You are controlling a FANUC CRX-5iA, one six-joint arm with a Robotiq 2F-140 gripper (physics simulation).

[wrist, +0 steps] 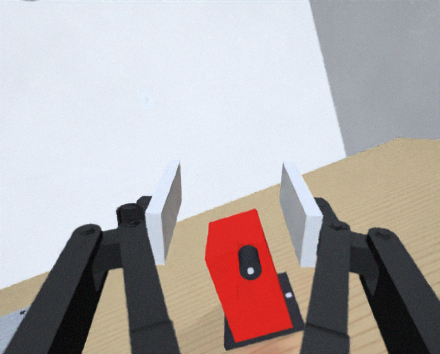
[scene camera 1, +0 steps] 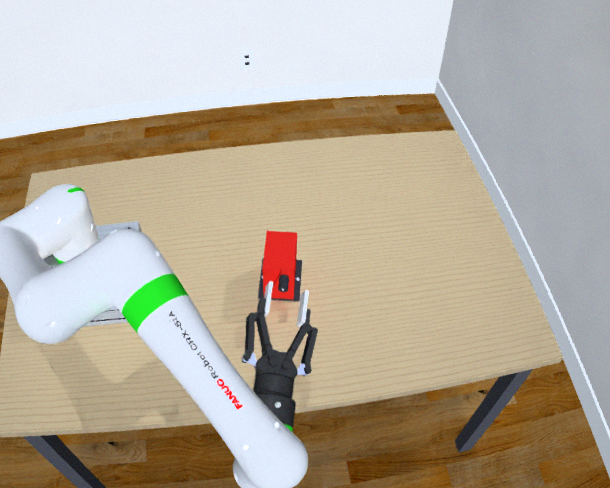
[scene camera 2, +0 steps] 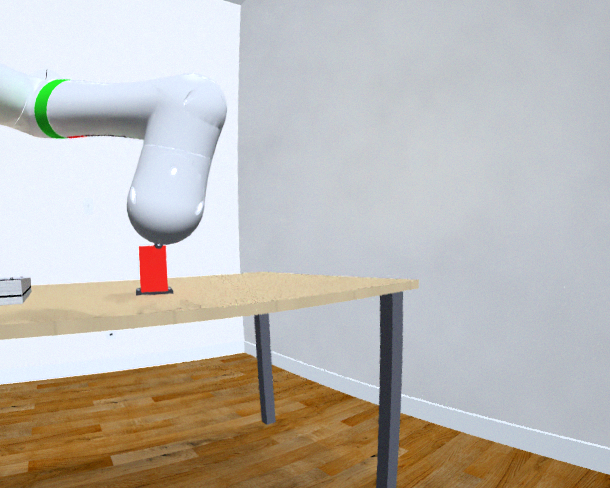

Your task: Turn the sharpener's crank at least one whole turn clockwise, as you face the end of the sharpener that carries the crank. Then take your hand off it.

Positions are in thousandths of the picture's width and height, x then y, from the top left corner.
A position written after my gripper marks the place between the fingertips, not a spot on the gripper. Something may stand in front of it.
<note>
In view: my gripper (scene camera 1: 471, 591) and a red sharpener (scene camera 1: 460, 517).
My gripper also shows in the wrist view (wrist: 524, 513). The red sharpener shows as well in the wrist view (wrist: 628, 886) and in scene camera 2 (scene camera 2: 252, 577).
</note>
